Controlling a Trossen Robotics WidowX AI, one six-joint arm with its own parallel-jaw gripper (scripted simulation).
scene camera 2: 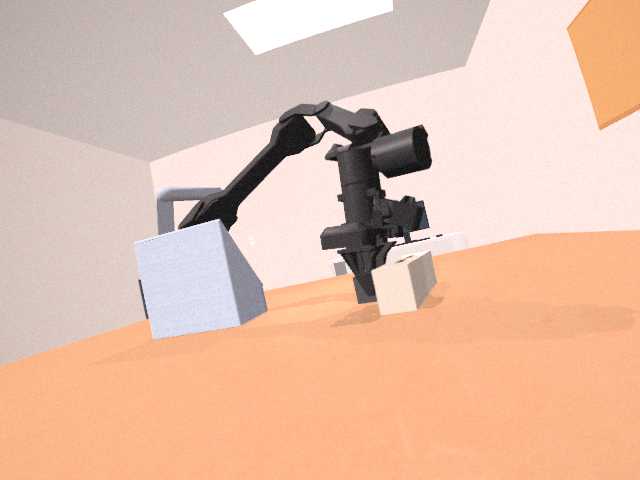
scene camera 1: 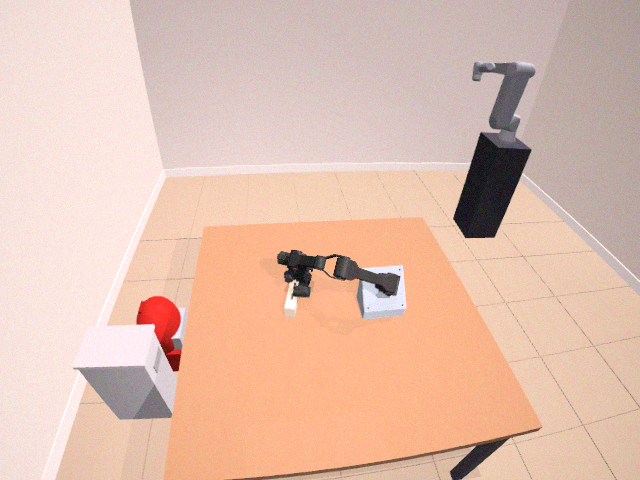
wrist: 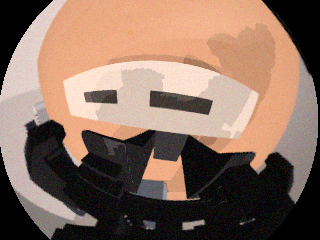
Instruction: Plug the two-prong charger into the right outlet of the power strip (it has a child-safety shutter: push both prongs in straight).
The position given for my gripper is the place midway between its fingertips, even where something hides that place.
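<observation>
A two-prong charger (wrist: 168, 146) is visible to me in the wrist view. My gripper (wrist: 168, 131) shows there too, and scene camera 2 also lets me see my gripper (scene camera 2: 374, 293).
</observation>
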